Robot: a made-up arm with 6 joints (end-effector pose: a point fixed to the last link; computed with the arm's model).
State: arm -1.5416 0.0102 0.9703 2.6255 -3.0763 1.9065
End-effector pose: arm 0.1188 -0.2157 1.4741 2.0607 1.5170 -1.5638
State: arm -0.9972 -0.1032 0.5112 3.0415 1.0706 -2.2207
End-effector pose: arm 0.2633 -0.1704 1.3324 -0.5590 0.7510 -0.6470
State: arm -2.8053 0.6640 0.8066 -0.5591 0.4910 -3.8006
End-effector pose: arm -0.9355 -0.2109 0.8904 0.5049 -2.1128 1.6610
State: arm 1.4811 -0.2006 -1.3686 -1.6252 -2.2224 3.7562
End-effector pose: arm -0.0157 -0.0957 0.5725 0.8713 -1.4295 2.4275
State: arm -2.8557 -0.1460 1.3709 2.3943 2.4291 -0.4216
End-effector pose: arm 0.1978 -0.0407 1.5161 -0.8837 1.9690 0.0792
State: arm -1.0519 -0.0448 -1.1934 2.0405 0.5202 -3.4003
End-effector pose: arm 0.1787 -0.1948 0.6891 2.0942 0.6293 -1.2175
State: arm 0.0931 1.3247 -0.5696 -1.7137 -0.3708 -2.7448
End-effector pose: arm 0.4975 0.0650 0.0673 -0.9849 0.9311 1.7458
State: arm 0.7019 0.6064 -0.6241 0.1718 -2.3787 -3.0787
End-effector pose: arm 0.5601 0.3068 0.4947 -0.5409 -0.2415 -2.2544
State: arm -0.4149 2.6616 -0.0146 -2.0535 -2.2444 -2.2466
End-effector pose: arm -0.0634 0.0935 -0.5379 0.0116 0.0473 0.3502
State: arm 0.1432 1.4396 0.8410 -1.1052 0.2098 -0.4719
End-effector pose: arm 1.0970 0.0995 0.0183 1.4504 0.3519 -0.4176
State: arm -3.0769 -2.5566 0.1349 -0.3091 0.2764 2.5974
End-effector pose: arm 0.8242 0.1768 -0.1569 0.8365 -0.1131 0.2170
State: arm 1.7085 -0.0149 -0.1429 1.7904 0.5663 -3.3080
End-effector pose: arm -0.0910 0.4514 1.1279 0.5965 1.7669 1.5139
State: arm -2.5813 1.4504 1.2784 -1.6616 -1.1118 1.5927
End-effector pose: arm -1.0248 -0.6568 0.1586 0.1366 -0.1308 -1.4734
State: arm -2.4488 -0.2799 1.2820 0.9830 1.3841 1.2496
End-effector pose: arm 0.2023 0.2611 1.4906 1.8500 -0.4029 -0.0168
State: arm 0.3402 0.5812 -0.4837 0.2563 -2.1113 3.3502
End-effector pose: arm 0.6887 0.1111 0.5455 -0.0938 0.0923 -2.5814
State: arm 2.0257 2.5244 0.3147 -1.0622 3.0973 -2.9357
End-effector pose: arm 0.0151 0.1124 -0.6788 -1.9261 -1.4728 -1.9541
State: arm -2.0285 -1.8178 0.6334 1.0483 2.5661 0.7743
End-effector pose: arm 0.4697 1.0995 0.2810 1.2072 0.2035 -1.4498
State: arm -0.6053 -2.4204 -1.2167 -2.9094 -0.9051 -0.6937
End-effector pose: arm -0.2004 0.2917 0.0914 1.5763 0.3257 2.2473
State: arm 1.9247 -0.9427 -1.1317 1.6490 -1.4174 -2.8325
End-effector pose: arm 0.0481 -0.1594 0.7749 1.0499 0.2344 0.4941
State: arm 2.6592 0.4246 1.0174 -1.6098 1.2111 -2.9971
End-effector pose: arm -0.6929 0.3571 1.1404 -0.8229 -0.9088 1.1485
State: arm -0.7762 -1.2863 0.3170 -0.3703 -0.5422 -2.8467
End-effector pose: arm -0.6046 0.4246 0.9516 2.2590 -0.6652 1.2743
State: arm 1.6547 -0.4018 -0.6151 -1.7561 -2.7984 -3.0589
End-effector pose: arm -0.0331 0.1094 0.7769 -1.4028 1.4702 -1.4951
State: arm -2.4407 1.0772 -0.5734 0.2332 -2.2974 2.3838
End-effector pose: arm -0.6094 -0.3496 0.1843 1.0247 -0.3875 1.1548
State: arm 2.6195 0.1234 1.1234 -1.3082 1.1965 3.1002
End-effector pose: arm -0.3739 0.2538 1.3742 -0.2820 -0.6869 0.8650
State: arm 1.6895 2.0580 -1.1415 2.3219 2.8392 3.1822
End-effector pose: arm -0.1156 0.2245 -0.1700 -0.4450 -0.9055 1.7075
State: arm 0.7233 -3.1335 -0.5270 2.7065 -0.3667 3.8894
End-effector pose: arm -0.3993 -0.1961 -0.3366 1.1377 -2.5442 -0.3534
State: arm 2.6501 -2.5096 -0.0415 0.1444 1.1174 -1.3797
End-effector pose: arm 0.7998 -0.2830 -0.0989 -1.6492 0.8515 -0.0294
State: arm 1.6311 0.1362 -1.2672 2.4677 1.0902 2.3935
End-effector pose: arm -0.1167 0.2571 0.6148 -0.7880 2.1911 -0.3576
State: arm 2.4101 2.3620 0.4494 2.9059 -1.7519 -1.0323
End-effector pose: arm -0.4053 0.1948 -0.7376 -1.2685 -2.2045 1.2514
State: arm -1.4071 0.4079 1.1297 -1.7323 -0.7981 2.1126
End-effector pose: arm 0.1417 -0.7300 1.2039 -1.0982 -0.3237 -0.6538
